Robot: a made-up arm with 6 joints. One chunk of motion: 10 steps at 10 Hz.
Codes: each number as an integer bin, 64 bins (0 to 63) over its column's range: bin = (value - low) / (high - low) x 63, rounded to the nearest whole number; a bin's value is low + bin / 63 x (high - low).
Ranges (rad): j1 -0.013..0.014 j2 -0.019..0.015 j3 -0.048..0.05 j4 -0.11..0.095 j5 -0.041..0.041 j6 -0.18..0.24
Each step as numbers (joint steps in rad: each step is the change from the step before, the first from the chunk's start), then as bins.
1 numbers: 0.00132 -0.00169 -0.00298 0.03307 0.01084 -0.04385
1 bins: 33 32 29 44 40 20
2 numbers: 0.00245 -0.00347 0.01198 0.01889 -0.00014 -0.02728
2 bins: 36 29 39 40 31 23
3 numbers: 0.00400 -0.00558 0.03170 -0.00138 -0.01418 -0.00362
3 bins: 40 25 51 33 21 26
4 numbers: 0.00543 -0.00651 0.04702 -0.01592 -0.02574 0.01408
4 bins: 43 23 61 29 12 29
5 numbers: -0.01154 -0.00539 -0.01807 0.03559 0.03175 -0.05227
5 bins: 3 25 19 45 56 19
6 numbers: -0.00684 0.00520 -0.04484 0.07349 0.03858 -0.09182
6 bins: 14 45 2 56 61 13
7 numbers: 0.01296 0.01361 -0.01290 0.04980 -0.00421 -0.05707
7 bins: 61 60 23 49 28 18
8 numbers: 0.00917 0.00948 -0.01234 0.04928 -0.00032 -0.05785
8 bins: 52 53 23 49 31 18
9 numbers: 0.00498 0.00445 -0.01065 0.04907 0.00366 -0.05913
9 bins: 42 43 24 49 34 18
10 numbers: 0.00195 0.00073 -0.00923 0.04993 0.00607 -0.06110
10 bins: 35 37 25 49 36 18
